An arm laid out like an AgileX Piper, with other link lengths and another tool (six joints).
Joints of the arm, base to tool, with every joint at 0 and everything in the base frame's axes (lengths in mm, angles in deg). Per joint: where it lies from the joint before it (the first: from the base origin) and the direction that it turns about. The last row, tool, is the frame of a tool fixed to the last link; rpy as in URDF.
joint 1: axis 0 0 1 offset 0.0 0.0 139.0
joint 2: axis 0 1 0 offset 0.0 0.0 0.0
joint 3: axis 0 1 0 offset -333.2 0.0 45.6
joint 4: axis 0.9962 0 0.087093 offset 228.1 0.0 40.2
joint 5: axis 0 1 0 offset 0.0 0.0 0.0
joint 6: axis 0.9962 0 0.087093 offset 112.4 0.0 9.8
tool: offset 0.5 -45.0 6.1 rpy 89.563 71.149 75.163
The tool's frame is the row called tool.
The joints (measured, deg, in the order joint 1, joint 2, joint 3, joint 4, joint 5, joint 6), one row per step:
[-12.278, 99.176, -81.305, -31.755, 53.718, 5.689]
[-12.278, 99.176, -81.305, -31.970, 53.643, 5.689]
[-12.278, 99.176, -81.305, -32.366, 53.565, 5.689]
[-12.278, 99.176, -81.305, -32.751, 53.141, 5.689]
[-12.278, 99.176, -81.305, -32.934, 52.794, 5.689]
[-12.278, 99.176, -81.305, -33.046, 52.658, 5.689]
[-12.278, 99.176, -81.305, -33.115, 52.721, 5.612]
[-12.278, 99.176, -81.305, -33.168, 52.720, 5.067]
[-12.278, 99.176, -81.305, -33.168, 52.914, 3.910]
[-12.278, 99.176, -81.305, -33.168, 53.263, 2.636]
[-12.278, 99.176, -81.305, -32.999, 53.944, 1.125]
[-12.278, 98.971, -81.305, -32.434, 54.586, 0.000]
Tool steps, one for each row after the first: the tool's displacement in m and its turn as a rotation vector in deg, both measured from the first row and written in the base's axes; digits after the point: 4 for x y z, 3 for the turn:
[0.0002, -0.0002, 0.0004, -0.210, -0.020, 0.087]
[0.0004, -0.0006, 0.0010, -0.592, -0.004, 0.215]
[0.0012, -0.0008, 0.0018, -0.985, -0.285, 0.522]
[0.0019, -0.0009, 0.0023, -1.181, -0.542, 0.745]
[0.0021, -0.0010, 0.0026, -1.296, -0.634, 0.841]
[0.0021, -0.0010, 0.0027, -1.384, -0.526, 0.885]
[0.0025, -0.0010, 0.0029, -1.615, -0.237, 1.330]
[0.0030, -0.0009, 0.0030, -1.984, 0.521, 2.146]
[0.0033, -0.0008, 0.0030, -2.374, 1.472, 2.976]
[0.0032, -0.0006, 0.0026, -2.639, 2.789, 3.793]
[0.0020, 0.0001, 0.0030, -2.443, 3.582, 4.247]

